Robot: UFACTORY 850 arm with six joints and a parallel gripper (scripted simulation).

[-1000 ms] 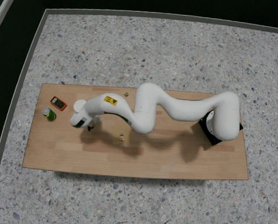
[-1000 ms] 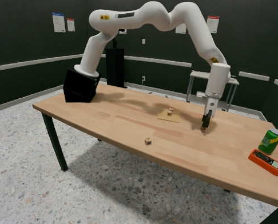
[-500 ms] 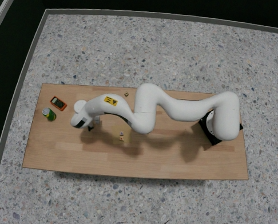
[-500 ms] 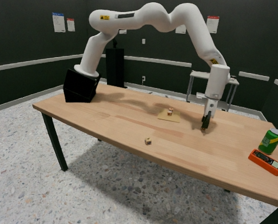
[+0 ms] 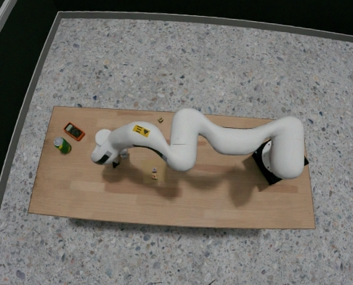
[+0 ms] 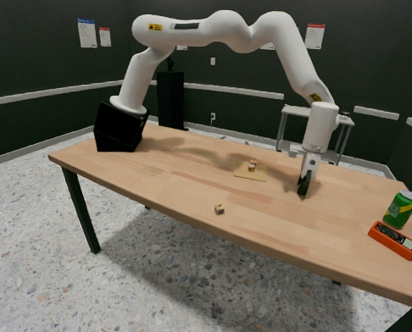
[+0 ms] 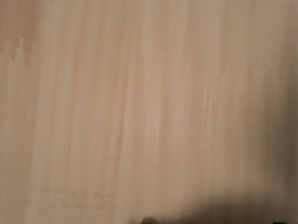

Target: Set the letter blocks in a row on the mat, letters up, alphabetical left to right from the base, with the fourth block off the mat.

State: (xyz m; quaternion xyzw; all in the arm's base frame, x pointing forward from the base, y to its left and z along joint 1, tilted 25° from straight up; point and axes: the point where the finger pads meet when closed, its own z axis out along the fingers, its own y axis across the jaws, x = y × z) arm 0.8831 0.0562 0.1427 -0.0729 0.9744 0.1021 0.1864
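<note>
My gripper is now 220 mm past the tan mat, 30 mm to the right of it and 20 mm above it. Also, from my hand: green can 330 mm ahead, 10 mm to the right, 40 mm above; then orange meter 310 mm ahead, 120 mm to the right, 10 mm below.
</note>
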